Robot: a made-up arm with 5 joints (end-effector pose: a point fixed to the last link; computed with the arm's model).
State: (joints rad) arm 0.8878 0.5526 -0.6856 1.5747 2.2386
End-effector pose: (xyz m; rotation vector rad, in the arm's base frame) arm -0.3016 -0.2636 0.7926 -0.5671 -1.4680 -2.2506
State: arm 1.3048 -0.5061 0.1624 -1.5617 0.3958
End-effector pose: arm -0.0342 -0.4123 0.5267 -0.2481 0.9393 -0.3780
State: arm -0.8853 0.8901 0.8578 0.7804 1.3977
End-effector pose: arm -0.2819 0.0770 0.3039 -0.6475 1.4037 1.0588
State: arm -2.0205 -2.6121 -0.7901 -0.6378 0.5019
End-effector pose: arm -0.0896 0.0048 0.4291 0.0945 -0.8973 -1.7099
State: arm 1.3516 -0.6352 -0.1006 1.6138 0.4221
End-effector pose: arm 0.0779 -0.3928 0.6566 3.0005 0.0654 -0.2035
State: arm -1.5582 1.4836 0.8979 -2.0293 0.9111
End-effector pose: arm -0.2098 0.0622 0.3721 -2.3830 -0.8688 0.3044
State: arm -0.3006 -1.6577 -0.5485 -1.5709 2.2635
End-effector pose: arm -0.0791 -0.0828 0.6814 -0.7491 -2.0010 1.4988
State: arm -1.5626 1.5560 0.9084 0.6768 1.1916
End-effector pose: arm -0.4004 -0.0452 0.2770 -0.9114 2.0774 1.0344
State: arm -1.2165 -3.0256 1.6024 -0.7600 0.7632
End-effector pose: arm -0.2936 0.0087 0.5995 0.1042 1.1708 1.8627
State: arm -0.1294 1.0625 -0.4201 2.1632 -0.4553
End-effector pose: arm -0.2808 0.0275 0.6247 1.4155 1.0157 -0.3087
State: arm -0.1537 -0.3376 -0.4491 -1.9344 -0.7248
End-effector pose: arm -0.0209 -0.0309 0.6280 -1.7719 0.1279 0.6985
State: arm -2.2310 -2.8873 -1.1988 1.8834 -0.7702
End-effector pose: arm -0.1591 0.1101 0.4176 2.0673 -2.2994 0.4977
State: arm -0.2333 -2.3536 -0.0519 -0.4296 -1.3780
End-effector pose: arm -0.0598 -0.2760 0.7108 -1.6354 -0.5989 -1.8531
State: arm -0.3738 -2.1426 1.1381 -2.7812 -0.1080
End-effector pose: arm -0.0468 -0.1658 0.7456 0.9378 -1.4444 1.3497
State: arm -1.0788 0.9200 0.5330 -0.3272 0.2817
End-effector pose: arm -0.1849 0.0399 0.3166 -1.2556 0.1909 0.7929
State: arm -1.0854 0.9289 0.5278 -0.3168 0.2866
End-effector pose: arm -0.1874 0.0383 0.3147 -1.2557 0.2132 0.7978
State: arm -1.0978 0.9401 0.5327 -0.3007 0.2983
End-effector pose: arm -0.1902 0.0364 0.3109 -1.2536 0.2393 0.8039
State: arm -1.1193 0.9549 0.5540 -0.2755 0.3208
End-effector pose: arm -0.1935 0.0342 0.3039 -1.2476 0.2714 0.8125
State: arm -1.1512 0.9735 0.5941 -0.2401 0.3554
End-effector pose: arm -0.1973 0.0314 0.2933 -1.2372 0.3111 0.8243
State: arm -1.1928 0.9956 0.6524 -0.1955 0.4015
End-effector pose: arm -0.2020 0.0280 0.2795 -1.2229 0.3590 0.8406
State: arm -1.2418 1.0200 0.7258 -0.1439 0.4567
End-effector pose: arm -0.2075 0.0239 0.2633 -1.2054 0.4145 0.8618
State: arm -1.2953 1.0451 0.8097 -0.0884 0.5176
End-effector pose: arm -0.2138 0.0194 0.2458 -1.1860 0.4755 0.8876
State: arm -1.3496 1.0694 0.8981 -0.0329 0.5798
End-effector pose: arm -0.2205 0.0145 0.2283 -1.1664 0.5382 0.9171
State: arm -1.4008 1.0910 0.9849 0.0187 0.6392
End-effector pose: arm -0.2272 0.0098 0.2121 -1.1482 0.5976 0.9479
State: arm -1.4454 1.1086 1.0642 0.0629 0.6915
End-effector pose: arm -0.2332 0.0058 0.1982 -1.1323 0.6481 0.9777
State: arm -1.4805 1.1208 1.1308 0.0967 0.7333
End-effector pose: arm -0.2377 0.0027 0.1874 -1.1197 0.6846 1.0034
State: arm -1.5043 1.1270 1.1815 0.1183 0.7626
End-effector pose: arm -0.2401 0.0012 0.1799 -1.1109 0.7037 1.0227
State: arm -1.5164 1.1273 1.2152 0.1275 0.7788
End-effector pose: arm -0.2403 0.0012 0.1756 -1.1055 0.7048 1.0345
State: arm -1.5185 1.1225 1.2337 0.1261 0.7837
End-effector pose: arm -0.2386 0.0025 0.1740 -1.1031 0.6904 1.0389
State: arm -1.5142 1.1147 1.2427 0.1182 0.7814
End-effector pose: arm -0.2356 0.0048 0.1741 -1.1021 0.6665 1.0388
